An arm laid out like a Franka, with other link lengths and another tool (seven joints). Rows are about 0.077 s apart.
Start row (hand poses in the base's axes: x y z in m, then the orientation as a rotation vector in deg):
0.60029, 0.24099, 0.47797, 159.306, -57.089, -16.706
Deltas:
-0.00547, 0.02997, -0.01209, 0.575, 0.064, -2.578
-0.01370, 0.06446, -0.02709, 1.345, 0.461, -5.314
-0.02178, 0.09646, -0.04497, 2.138, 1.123, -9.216
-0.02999, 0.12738, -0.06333, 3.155, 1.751, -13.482
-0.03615, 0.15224, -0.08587, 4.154, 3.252, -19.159
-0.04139, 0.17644, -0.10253, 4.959, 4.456, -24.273
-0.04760, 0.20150, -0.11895, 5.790, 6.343, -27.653
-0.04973, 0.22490, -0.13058, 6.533, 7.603, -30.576
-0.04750, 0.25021, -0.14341, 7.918, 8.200, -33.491
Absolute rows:
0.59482, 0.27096, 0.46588, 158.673, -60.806, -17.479
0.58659, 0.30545, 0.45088, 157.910, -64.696, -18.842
0.57851, 0.33745, 0.43300, 156.340, -70.157, -20.734
0.57030, 0.36837, 0.41464, 154.565, -76.150, -22.756
0.56414, 0.39323, 0.39210, 151.227, -83.789, -26.123
0.55890, 0.41743, 0.37544, 147.841, -90.579, -28.864
0.55269, 0.44249, 0.35902, 145.133, -94.728, -32.334
0.55056, 0.46589, 0.34739, 142.844, -98.388, -34.830
0.55279, 0.49120, 0.33456, 141.248, -102.433, -36.859

